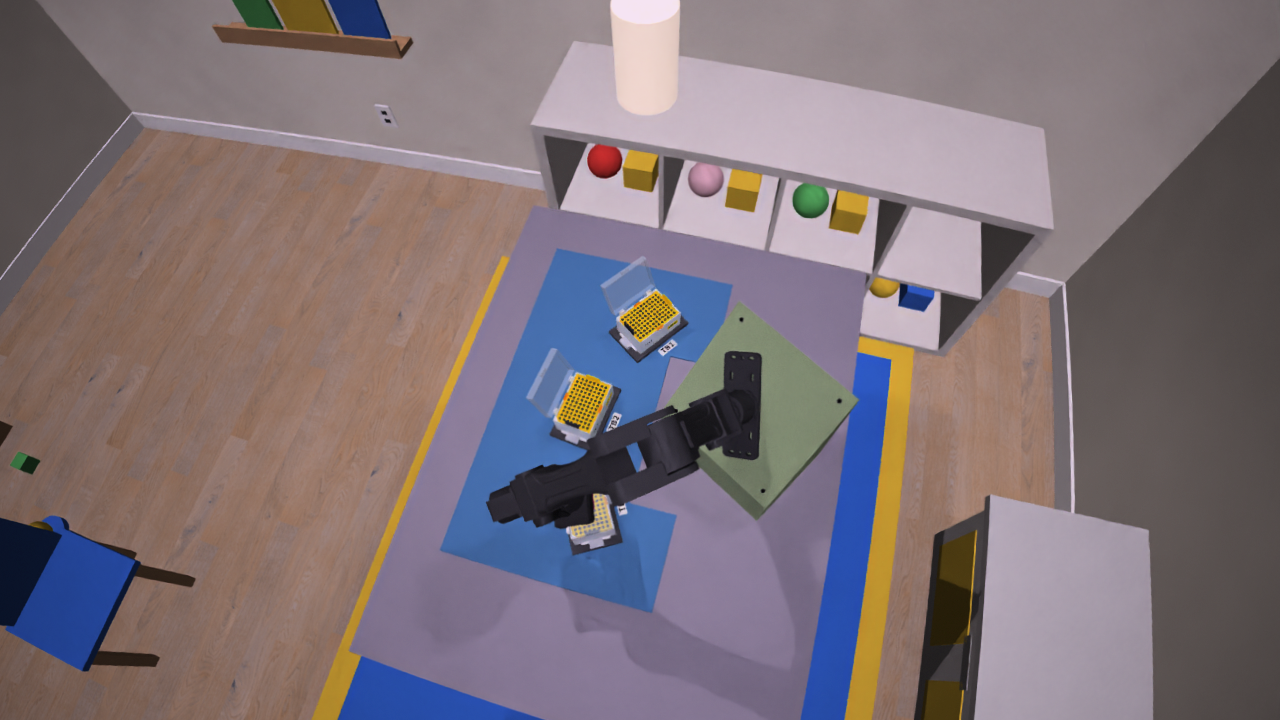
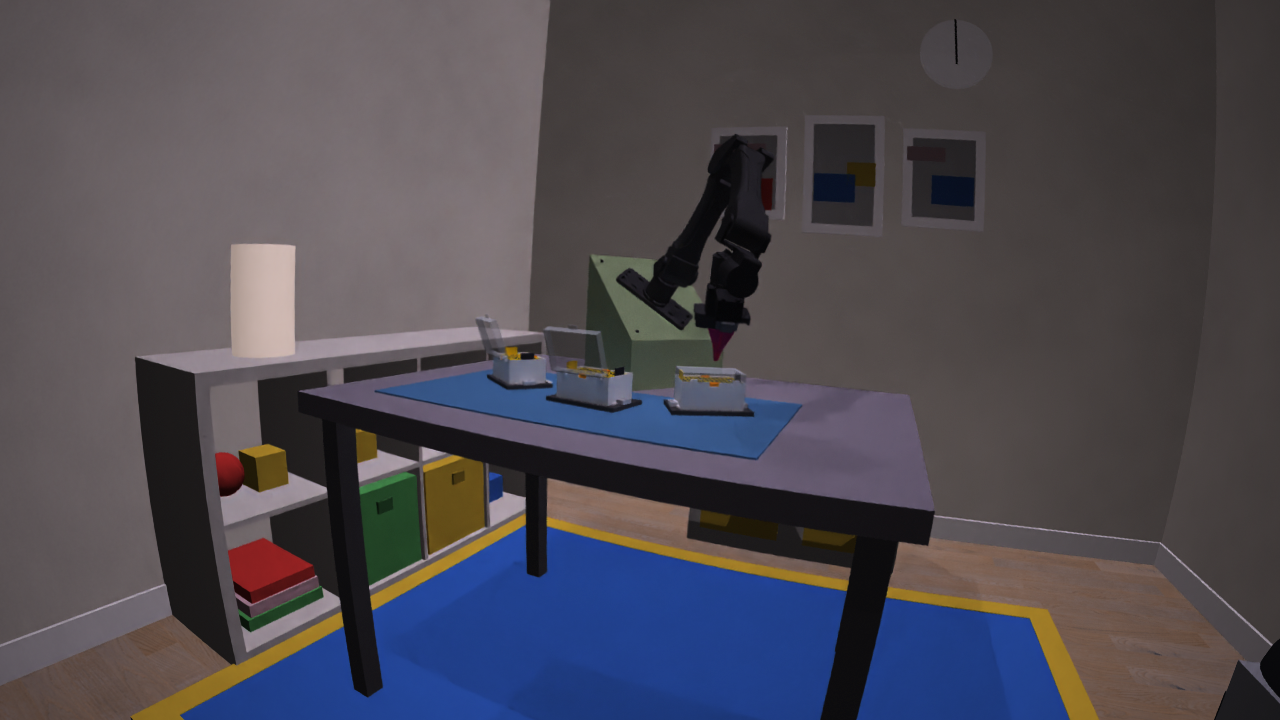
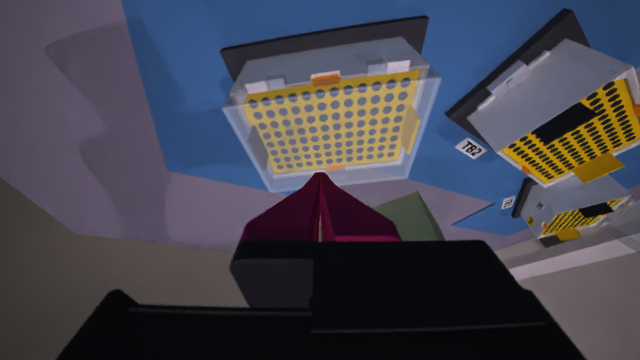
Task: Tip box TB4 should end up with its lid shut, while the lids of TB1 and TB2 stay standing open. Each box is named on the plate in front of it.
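Places are measured from the arm's base along level axes (x ahead, y left, z up), in metres.
Pixels of known places: gripper, fingertip midpoint: (image 1: pixel 589 505) (image 2: pixel 715 360) (image 3: pixel 319 180); arm's base at its link origin: (image 1: pixel 742 405) (image 2: pixel 653 299).
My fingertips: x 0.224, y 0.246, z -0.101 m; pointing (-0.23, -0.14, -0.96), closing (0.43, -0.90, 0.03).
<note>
For each thing: its top centre in the pictures, then the offset to it from my fingertips. Level surfaces: height alone.
- elimination at its top centre: (image 3: pixel 334 162) (image 2: pixel 708 369) (image 1: pixel 591 501) 0.012 m right, 0.003 m ahead, 0.019 m down
- TB2 at its top centre: (image 3: pixel 564 157) (image 2: pixel 598 368) (image 1: pixel 587 403) 0.209 m right, 0.084 m ahead, 0.030 m down
- blue mat at its surface level: 0.096 m down
- grey-purple table at its surface level: 0.099 m down
The box at the mat's near end, TB4 by elimination (image 1: pixel 592 534) (image 2: pixel 709 395) (image 3: pixel 295 65), has its clear lid (image 2: pixel 709 370) (image 3: pixel 425 105) lying down over the yellow rack; whether it is fully seated is hard to tell. Its plate is mostly hidden by the arm. TB2 (image 1: pixel 584 404) (image 2: pixel 593 388) (image 3: pixel 540 95), in the middle, has its lid (image 1: pixel 549 380) (image 2: pixel 574 347) standing open. TB1 (image 1: pixel 650 322) (image 2: pixel 520 369), at the far end, has its lid (image 1: pixel 629 284) (image 2: pixel 488 334) standing open. My gripper (image 2: pixel 716 358) (image 3: pixel 319 180) is shut and empty, its magenta tips just above TB4's lid.
The boxes stand on a blue mat (image 1: pixel 501 501) (image 2: pixel 760 440) on the grey-purple table (image 1: pixel 429 591) (image 2: pixel 859 447). The green slanted arm mount (image 1: pixel 796 429) (image 2: pixel 617 304) stands beside the mat. A white shelf (image 1: pixel 850 134) (image 2: pixel 170 367) stands beyond the table's far end.
</note>
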